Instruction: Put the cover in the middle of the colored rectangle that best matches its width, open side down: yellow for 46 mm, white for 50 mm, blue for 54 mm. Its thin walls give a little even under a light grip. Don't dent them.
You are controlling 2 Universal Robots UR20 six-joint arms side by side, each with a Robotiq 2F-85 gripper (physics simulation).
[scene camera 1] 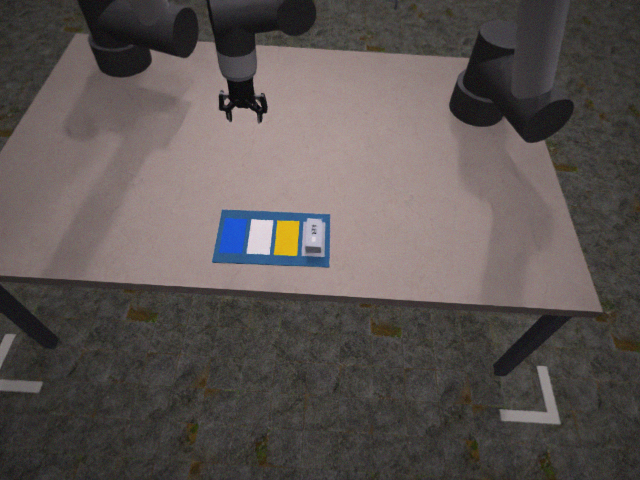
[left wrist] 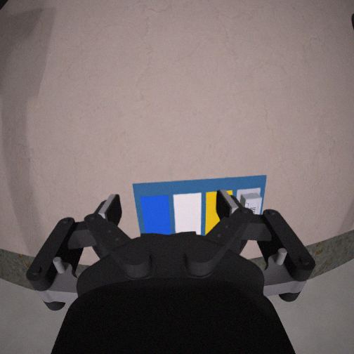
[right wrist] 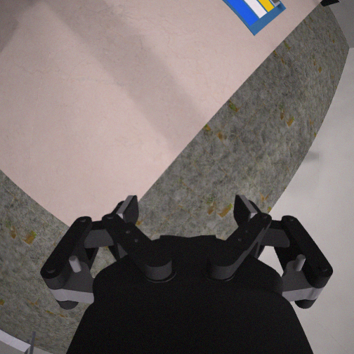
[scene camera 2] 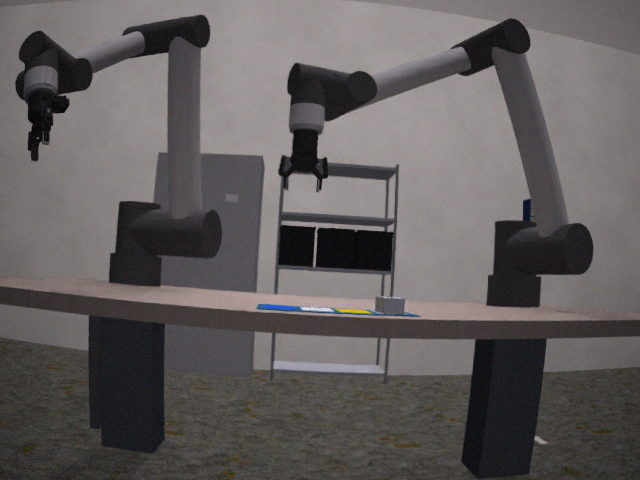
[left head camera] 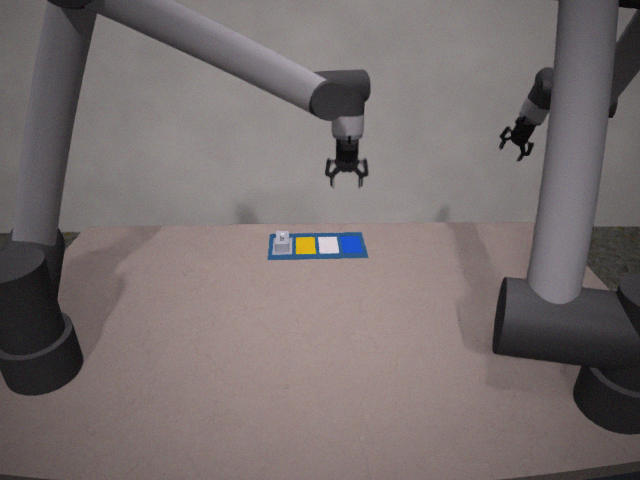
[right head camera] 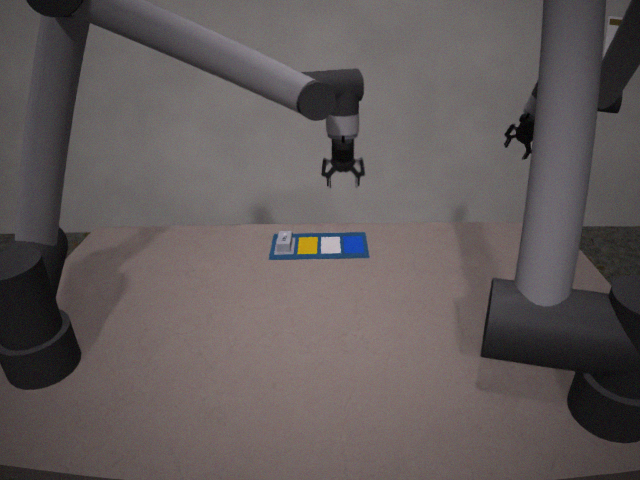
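Observation:
The light grey cover (left head camera: 281,243) (right head camera: 283,241) (scene camera 1: 313,238) (scene camera 2: 389,304) (left wrist: 251,201) stands on a pale grey patch at one end of the blue board (left head camera: 317,256) (scene camera 1: 273,215). Dark marks show on its top; its open side does not show. Beside it lie the yellow rectangle (left head camera: 305,245) (scene camera 1: 286,238), the white rectangle (left head camera: 328,244) (scene camera 1: 260,237) and the blue rectangle (left head camera: 352,244) (scene camera 1: 233,236). My left gripper (left head camera: 346,184) (scene camera 1: 244,120) (scene camera 2: 302,189) (left wrist: 167,202) is open, pointing down, high above the table. My right gripper (left head camera: 510,153) (scene camera 2: 40,150) (right wrist: 186,205) is open, high and farther off.
The board lies near the edge of the table (left head camera: 320,335) (scene camera 1: 361,155) farthest from the arm bases. A shelf rack (scene camera 2: 395,206) with black boxes and a grey cabinet (scene camera 2: 232,232) stand behind the table in scene camera 2.

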